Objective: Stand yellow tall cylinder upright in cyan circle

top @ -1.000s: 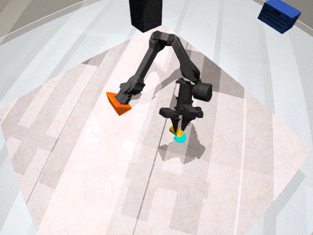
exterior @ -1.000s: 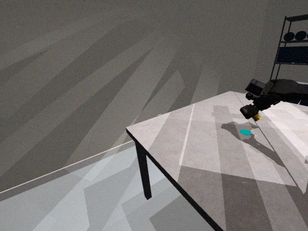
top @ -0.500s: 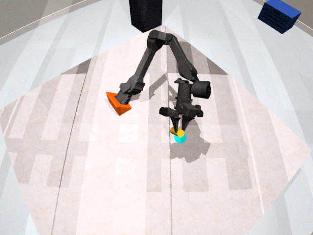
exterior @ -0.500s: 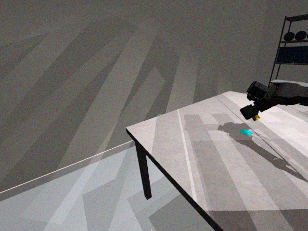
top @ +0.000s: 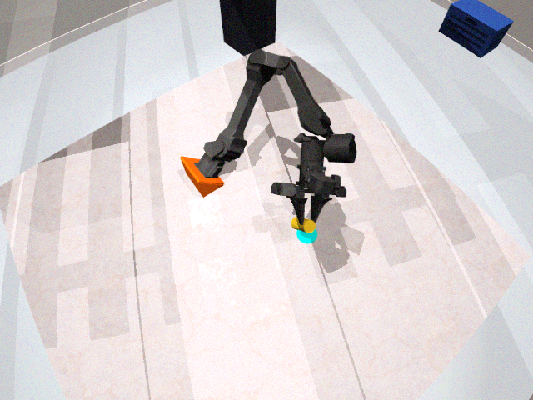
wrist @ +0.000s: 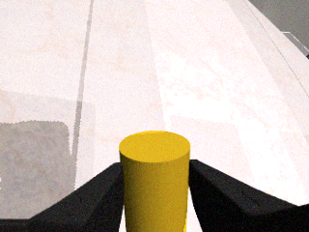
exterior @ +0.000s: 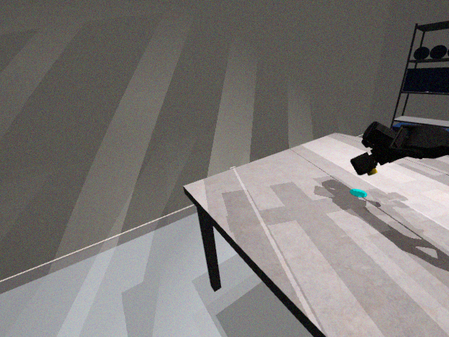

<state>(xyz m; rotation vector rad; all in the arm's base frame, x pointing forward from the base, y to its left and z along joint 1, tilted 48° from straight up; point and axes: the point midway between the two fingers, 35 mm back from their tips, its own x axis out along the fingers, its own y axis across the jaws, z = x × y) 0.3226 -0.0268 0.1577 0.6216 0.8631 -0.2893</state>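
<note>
Right now my gripper tip is 12 cm above the cyan circle, 3 cm to the right of it and 1 cm past it. Also, from my gripper tip: yellow tall cylinder 2 cm below, 1 cm behind.
</note>
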